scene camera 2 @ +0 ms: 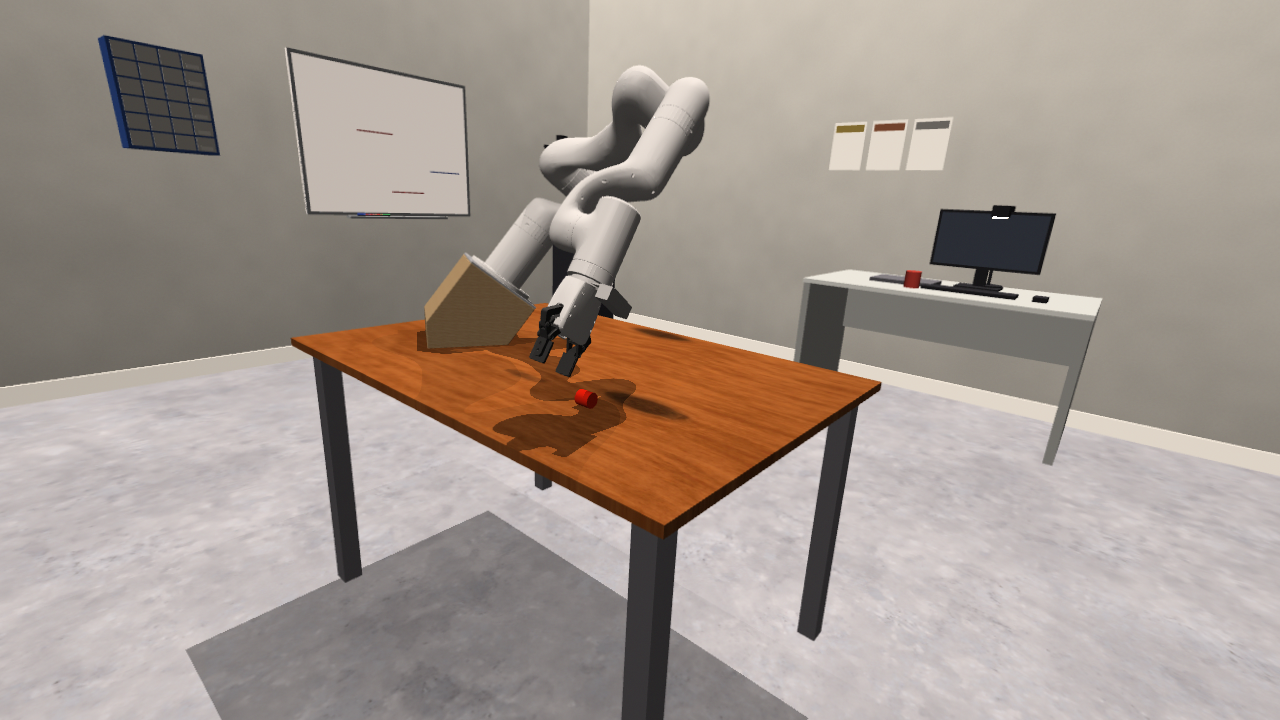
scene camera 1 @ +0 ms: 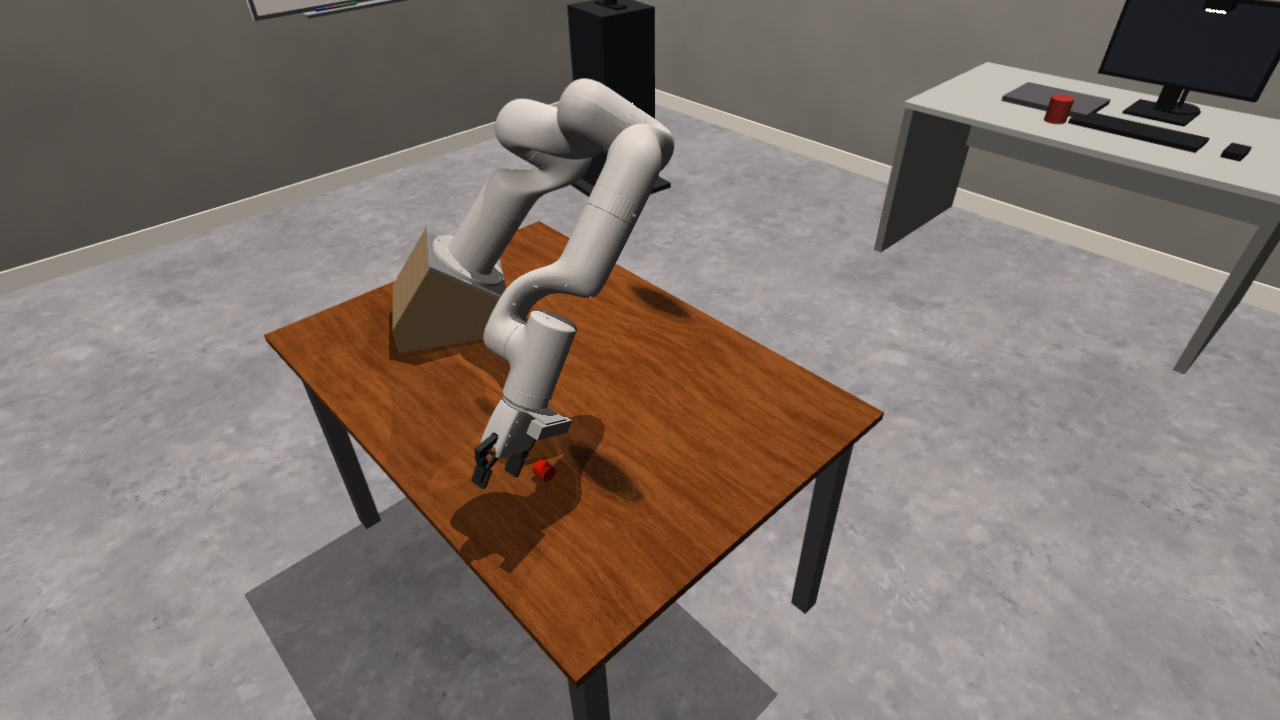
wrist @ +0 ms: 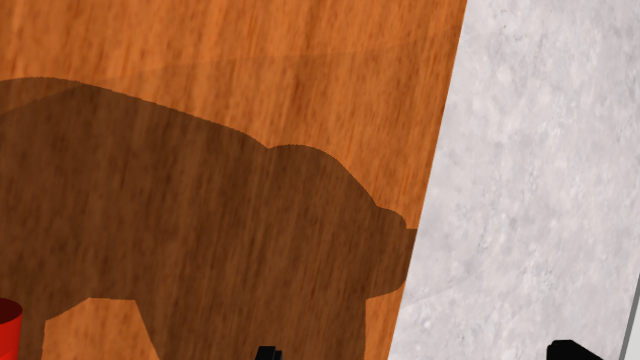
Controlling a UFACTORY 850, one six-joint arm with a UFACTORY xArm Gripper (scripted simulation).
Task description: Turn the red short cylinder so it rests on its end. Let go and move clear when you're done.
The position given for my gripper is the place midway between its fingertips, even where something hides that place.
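Note:
My gripper (scene camera 2: 549,368) is visible, and the same gripper (scene camera 1: 494,479) can be seen as well.

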